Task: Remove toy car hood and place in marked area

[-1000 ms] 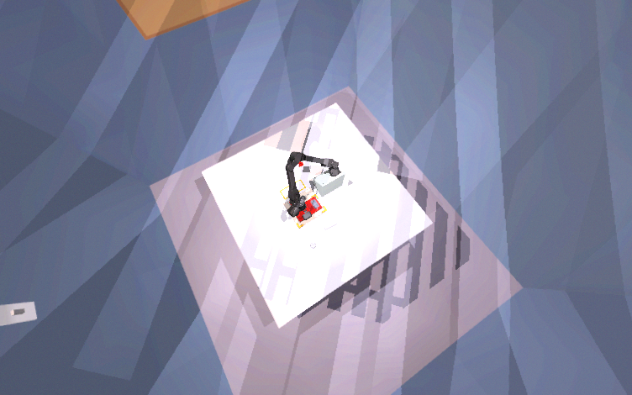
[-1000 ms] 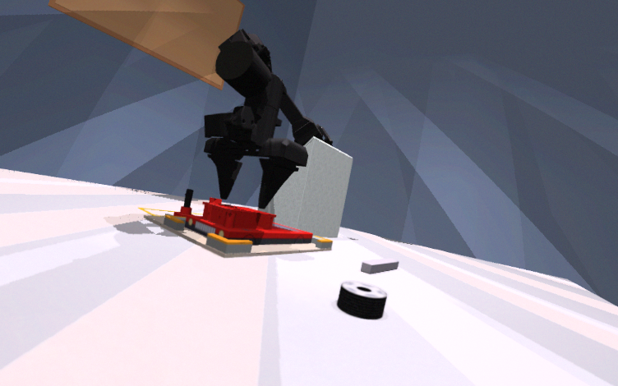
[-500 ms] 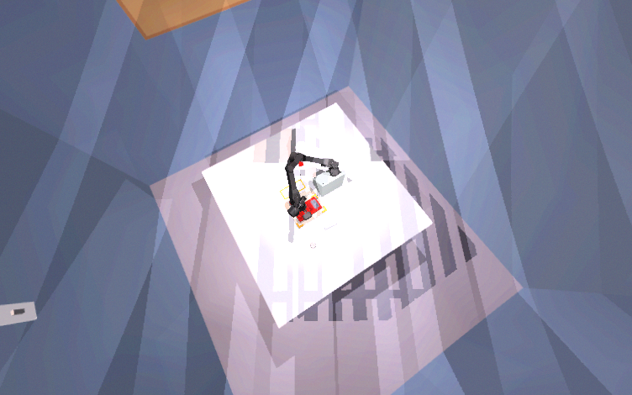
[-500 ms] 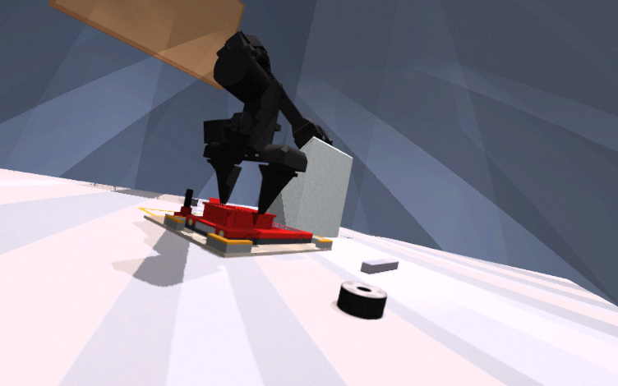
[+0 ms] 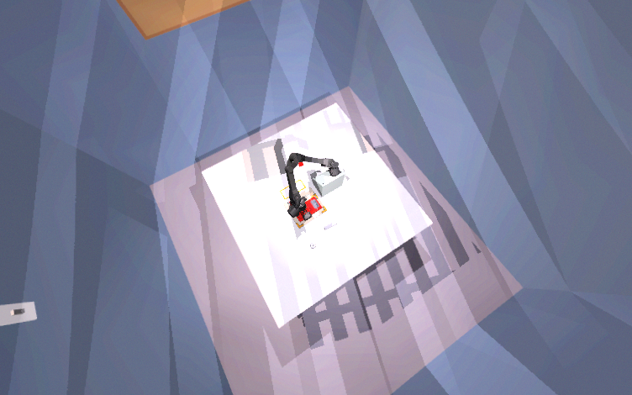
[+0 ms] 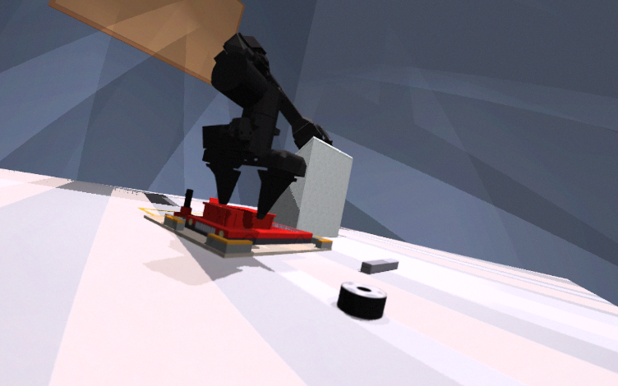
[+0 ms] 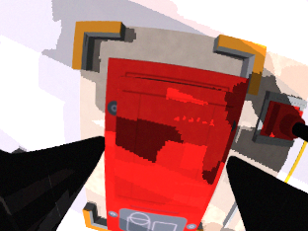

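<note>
My gripper tip is now right at the red hood. From my gripper tip the other things lie so: black wheel 240 mm to the left, 90 mm ahead, 30 mm below; then grey bar 210 mm to the left, 100 mm behind, 30 mm below.
</note>
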